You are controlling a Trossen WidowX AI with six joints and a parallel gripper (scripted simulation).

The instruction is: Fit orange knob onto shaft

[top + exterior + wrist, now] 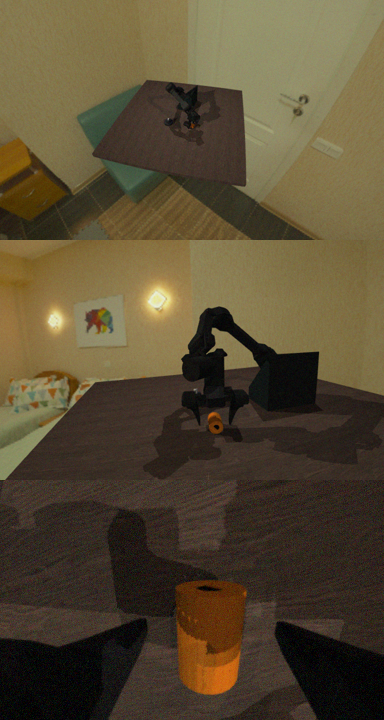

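Right now the orange knob is 10 mm to the right of my gripper tip, 10 mm behind it and 10 mm above it. The rest, counted from my gripper tip: round pedestal (220 mm to the right, 20 mm above, 10 mm behind).
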